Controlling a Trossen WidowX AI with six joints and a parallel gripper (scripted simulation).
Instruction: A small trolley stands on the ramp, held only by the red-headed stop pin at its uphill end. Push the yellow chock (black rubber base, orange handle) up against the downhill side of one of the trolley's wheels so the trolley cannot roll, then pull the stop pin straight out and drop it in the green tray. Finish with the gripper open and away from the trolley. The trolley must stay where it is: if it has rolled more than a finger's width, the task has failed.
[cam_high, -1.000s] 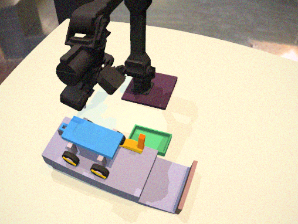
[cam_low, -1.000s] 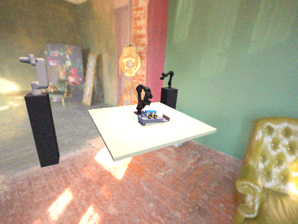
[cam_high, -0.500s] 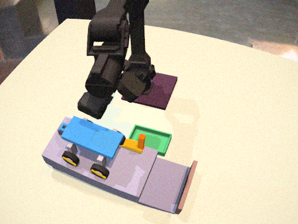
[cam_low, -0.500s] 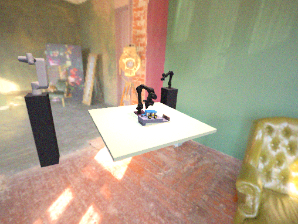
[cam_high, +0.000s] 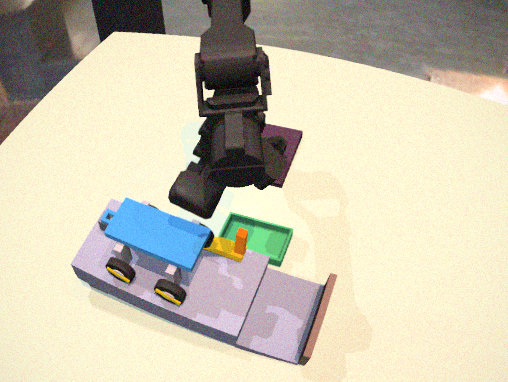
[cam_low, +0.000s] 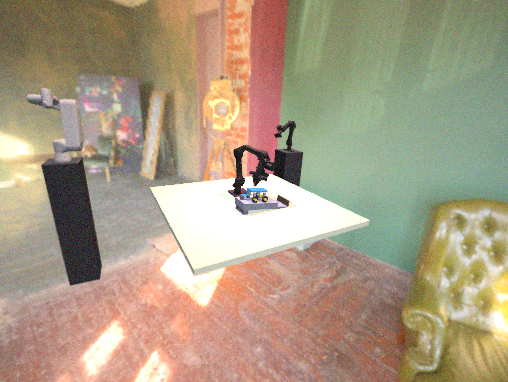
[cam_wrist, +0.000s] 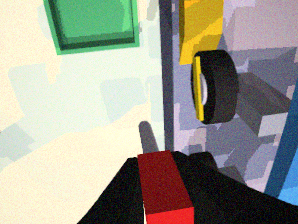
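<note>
The green tray is 30 mm behind my gripper tip, 60 mm to the left of it and 150 mm below it. The rest, counted from my gripper tip: red-headed stop pin (right at my gripper tip); yellow chock (40 mm ahead, 50 mm to the left, 60 mm below); trolley (100 mm ahead, 30 mm to the right, 30 mm below).
</note>
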